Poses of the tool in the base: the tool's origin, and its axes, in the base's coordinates. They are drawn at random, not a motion.
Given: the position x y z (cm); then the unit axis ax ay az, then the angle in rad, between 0 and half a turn.
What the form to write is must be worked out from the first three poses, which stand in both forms.
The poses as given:
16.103, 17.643, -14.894, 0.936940, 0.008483, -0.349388, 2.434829
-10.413, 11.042, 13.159, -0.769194, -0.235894, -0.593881, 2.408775
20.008, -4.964, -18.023, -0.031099, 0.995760, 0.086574, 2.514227
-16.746, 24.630, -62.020, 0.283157, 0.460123, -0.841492, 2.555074
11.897, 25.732, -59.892, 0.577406, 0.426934, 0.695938, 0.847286
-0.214, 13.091, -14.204, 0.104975, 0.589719, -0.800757, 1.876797
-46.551, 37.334, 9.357, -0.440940, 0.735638, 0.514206, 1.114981
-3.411, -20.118, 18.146, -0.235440, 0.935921, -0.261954, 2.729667
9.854, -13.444, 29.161, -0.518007, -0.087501, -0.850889, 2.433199
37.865, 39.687, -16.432, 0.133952, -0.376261, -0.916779, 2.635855
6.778, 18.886, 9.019, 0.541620, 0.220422, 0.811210, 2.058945
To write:
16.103, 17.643, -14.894, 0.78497, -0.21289, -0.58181, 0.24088, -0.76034, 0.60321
-10.413, 11.042, 13.159, 0.28814, -0.08097, 0.95416, 0.71360, -0.64629, -0.27034
20.008, -4.964, -18.023, -0.80783, -0.00522, -0.58940, -0.10686, 0.98469, 0.13774
-16.746, 24.630, -62.020, -0.68592, -0.22694, -0.69139, 0.70454, -0.44483, -0.55295
11.897, 25.732, -59.892, 0.77470, 0.60491, -0.18417, -0.43828, 0.72362, 0.53318
-0.214, 13.091, -14.204, -0.28691, -0.68300, -0.67171, 0.84411, 0.15129, -0.51438
-46.551, 37.334, 9.357, 0.54904, 0.28012, -0.78746, -0.64329, 0.74314, -0.18416
-3.411, -20.118, 18.146, -0.81012, -0.52715, -0.25653, -0.31739, 0.76227, -0.56409
9.854, -13.444, 29.161, -0.28730, -0.47385, 0.83242, 0.63335, -0.74594, -0.20603
37.865, 39.687, -16.432, -0.84118, -0.53863, -0.04796, 0.34964, -0.60939, 0.71161
6.778, 18.886, 9.019, -0.03806, 0.89184, 0.45075, -0.54109, -0.39762, 0.74103

